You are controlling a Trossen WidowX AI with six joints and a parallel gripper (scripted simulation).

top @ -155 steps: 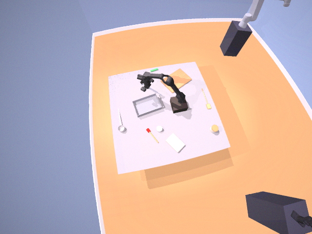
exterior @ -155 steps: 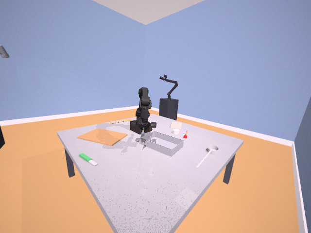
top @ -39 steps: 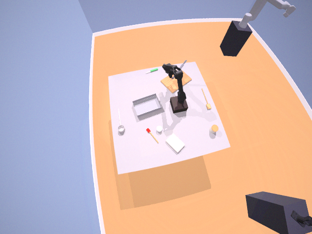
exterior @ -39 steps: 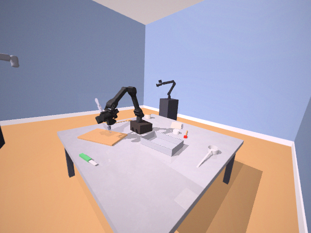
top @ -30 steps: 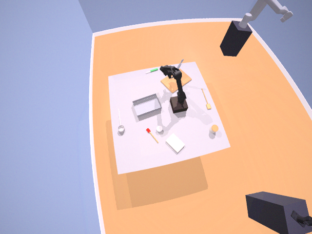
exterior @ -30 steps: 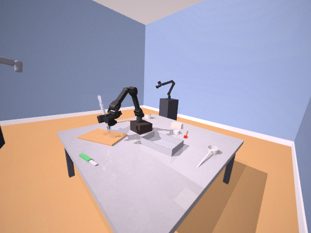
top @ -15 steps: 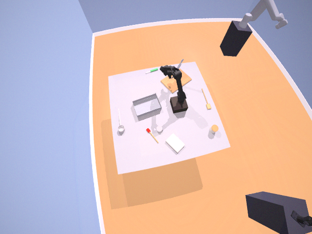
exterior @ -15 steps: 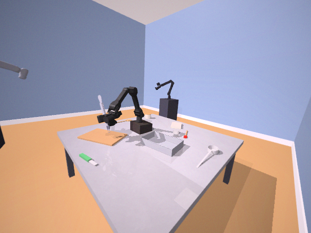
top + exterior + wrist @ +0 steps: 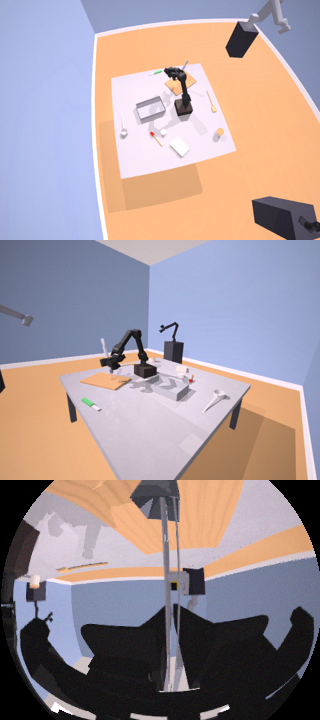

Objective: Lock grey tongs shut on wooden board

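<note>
Right now my gripper tip is 17 cm above the wooden board. The rest, counted from my gripper tip: red-headed spatula: 71 cm to the left, 36 cm ahead, 17 cm below; grey roasting tin: 40 cm ahead, 37 cm to the left, 15 cm below; white block: 83 cm to the left, 16 cm below, 10 cm ahead.
</note>
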